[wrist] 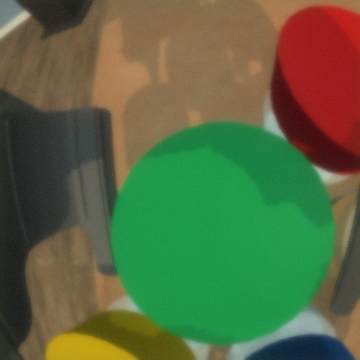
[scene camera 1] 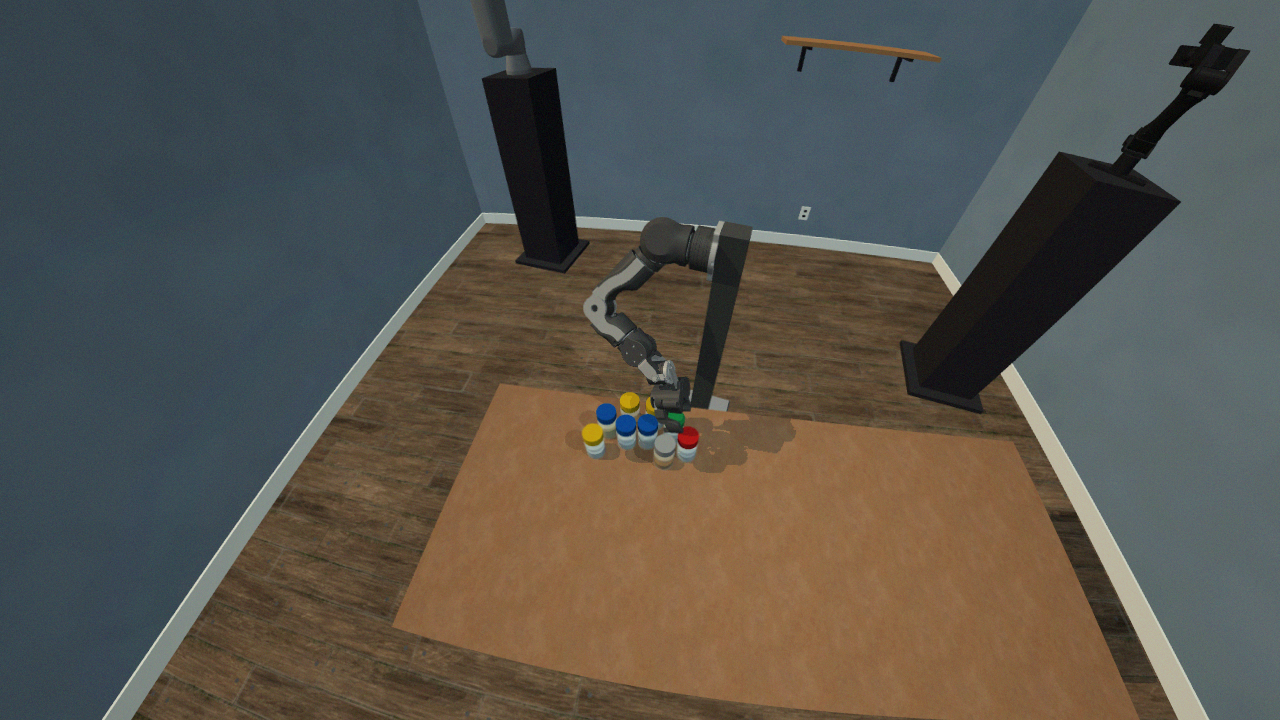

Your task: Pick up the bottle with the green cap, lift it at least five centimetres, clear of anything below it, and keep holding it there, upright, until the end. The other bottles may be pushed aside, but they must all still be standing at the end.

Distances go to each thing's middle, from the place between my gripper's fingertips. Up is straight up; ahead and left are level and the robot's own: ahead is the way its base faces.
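My hand is 4 cm above the red-capped bottle [wrist: 305, 104], 4 cm short of it and 4 cm to the right of it.
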